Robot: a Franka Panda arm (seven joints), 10 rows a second.
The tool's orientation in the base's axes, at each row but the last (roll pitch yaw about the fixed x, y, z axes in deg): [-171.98 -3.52 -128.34]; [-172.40 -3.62 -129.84]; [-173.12 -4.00 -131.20]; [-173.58 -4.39 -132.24]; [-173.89 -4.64 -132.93]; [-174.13 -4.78 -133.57]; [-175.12 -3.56 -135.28]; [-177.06 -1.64 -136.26]
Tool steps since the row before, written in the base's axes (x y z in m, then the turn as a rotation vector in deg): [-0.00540 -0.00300 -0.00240 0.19 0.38 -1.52]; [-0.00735 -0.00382 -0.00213 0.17 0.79 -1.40]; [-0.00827 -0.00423 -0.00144 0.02 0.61 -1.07]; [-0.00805 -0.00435 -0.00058 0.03 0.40 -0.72]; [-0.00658 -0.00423 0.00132 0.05 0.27 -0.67]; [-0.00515 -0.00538 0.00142 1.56 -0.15 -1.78]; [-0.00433 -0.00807 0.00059 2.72 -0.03 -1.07]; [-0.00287 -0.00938 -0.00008 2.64 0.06 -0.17]
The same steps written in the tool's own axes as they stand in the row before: [0.00554 0.00273 0.00239 -0.51 0.29 1.46]; [0.00749 0.00351 0.00216 -0.80 0.55 1.29]; [0.00851 0.00366 0.00161 -0.55 0.51 0.98]; [0.00856 0.00315 0.00089 -0.37 0.32 0.66]; [0.00766 0.00185 -0.00090 -0.29 0.22 0.63]; [0.00754 -0.00006 -0.00079 -1.11 -1.05 1.81]; [0.00877 -0.00268 0.00018 -1.97 -1.85 1.11]; [0.00855 -0.00477 0.00057 -1.95 -1.77 0.21]
